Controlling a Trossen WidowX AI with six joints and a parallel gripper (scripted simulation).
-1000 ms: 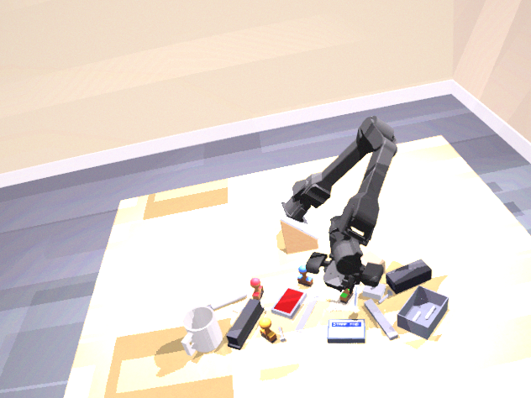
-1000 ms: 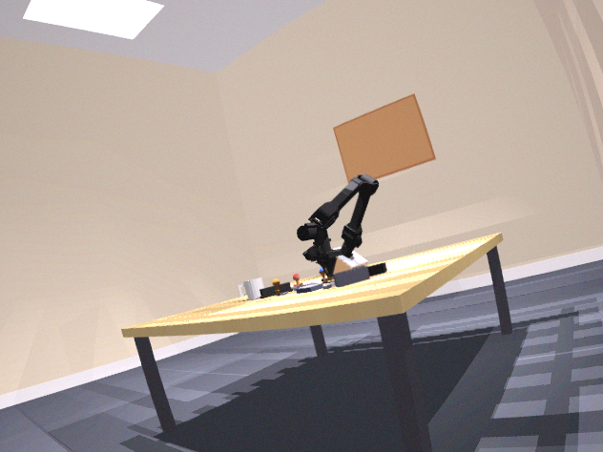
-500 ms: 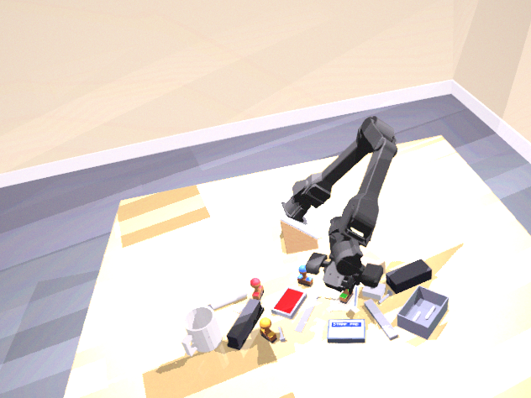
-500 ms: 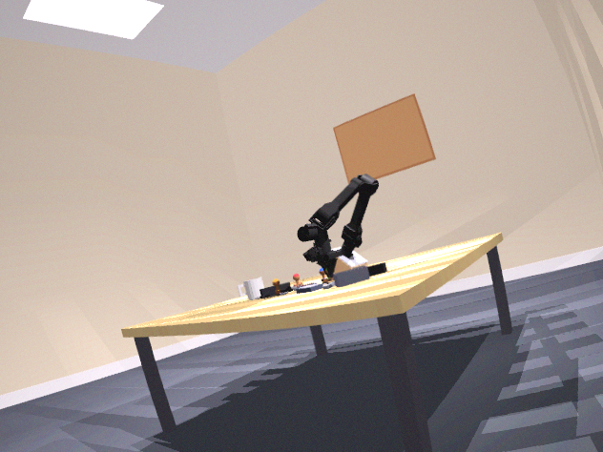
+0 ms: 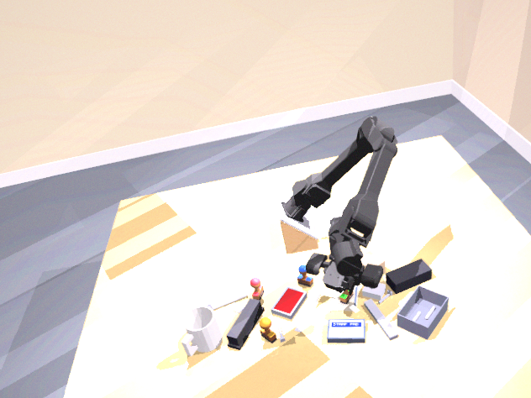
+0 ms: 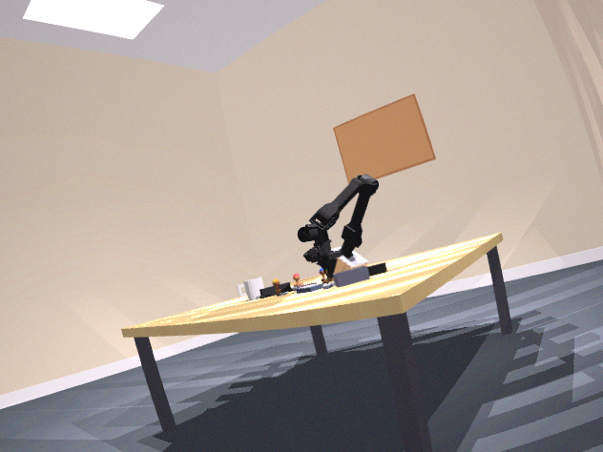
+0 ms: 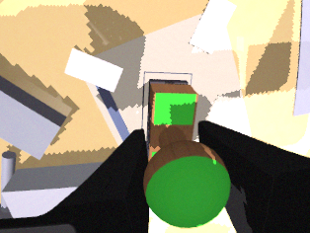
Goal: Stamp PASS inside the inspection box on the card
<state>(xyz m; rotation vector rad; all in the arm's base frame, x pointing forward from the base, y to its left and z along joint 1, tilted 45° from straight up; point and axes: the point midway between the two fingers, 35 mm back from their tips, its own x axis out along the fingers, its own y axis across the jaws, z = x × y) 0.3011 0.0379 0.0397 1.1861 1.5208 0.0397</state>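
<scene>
Right now my gripper tip is right at the green-knobbed stamp. Also, from my gripper tip: grey bar (10 cm ahead, 5 cm to the left, 2 cm below); then blue-labelled pad tin (11 cm ahead, 4 cm to the right, 1 cm below); then card (1 cm behind, 2 cm below).
</scene>
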